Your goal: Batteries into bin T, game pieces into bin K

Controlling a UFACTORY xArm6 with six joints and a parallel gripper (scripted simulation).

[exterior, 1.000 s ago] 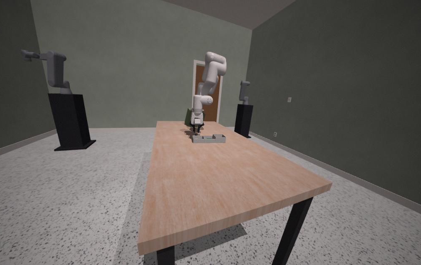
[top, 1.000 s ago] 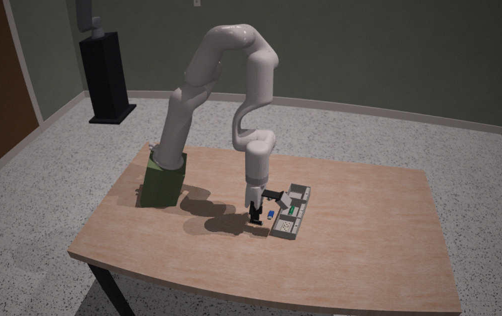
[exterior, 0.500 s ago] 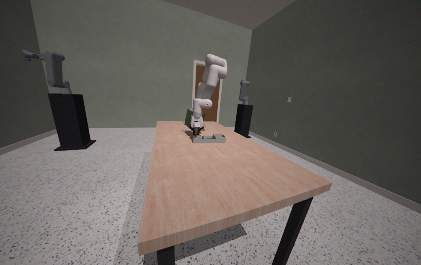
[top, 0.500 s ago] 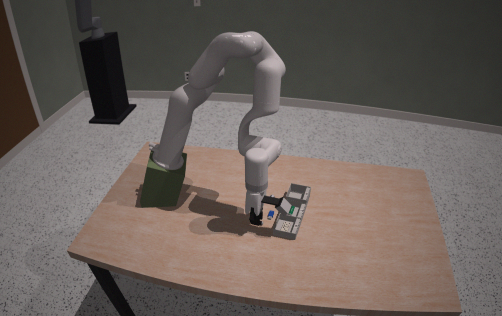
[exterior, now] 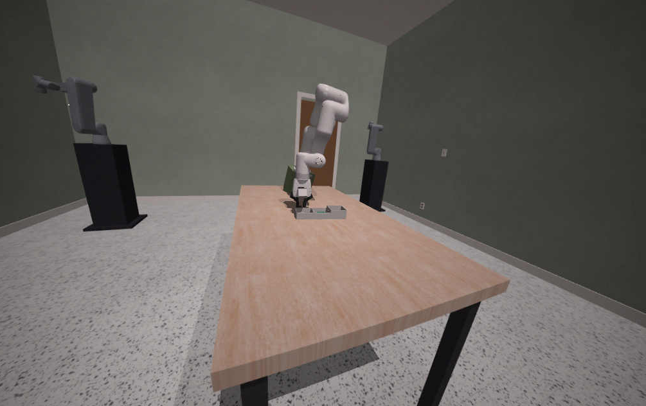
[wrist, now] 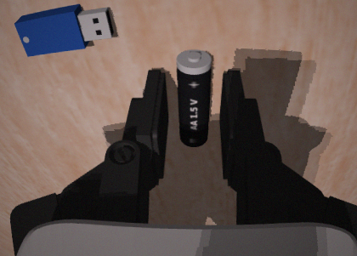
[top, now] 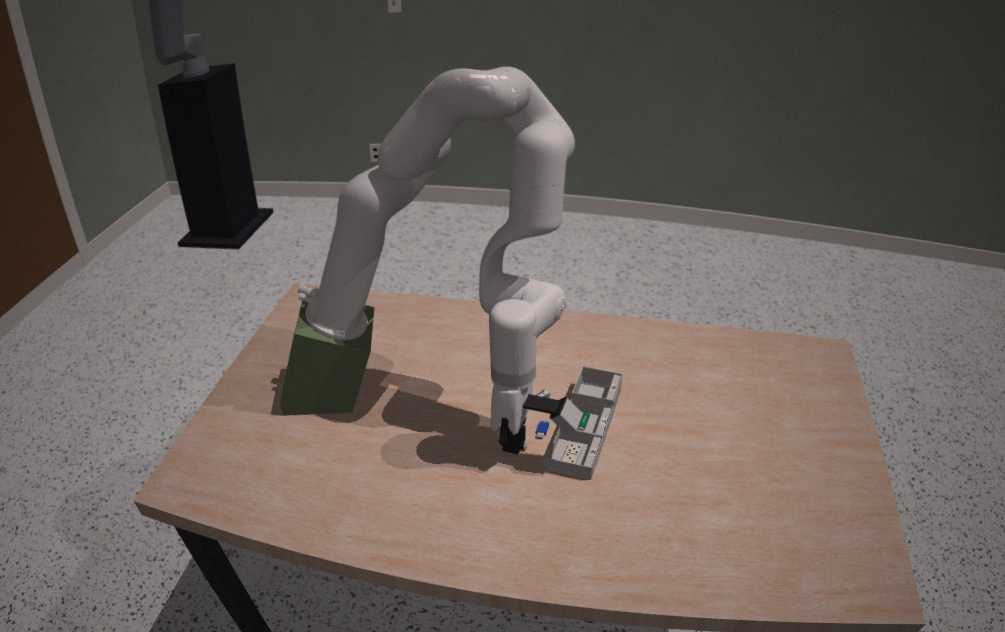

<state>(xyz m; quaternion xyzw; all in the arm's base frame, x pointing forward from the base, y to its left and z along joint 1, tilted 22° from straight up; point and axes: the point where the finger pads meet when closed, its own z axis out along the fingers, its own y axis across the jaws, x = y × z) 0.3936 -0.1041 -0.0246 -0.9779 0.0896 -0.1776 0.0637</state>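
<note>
The bin lies 130 mm ahead of my hand and 70 mm to the left of it. Also, from my hand: black battery: 20 mm below; then blue item: 50 mm ahead, 50 mm to the left, 20 mm below; then white domino: 110 mm ahead, 20 mm to the right, 10 mm below.
</note>
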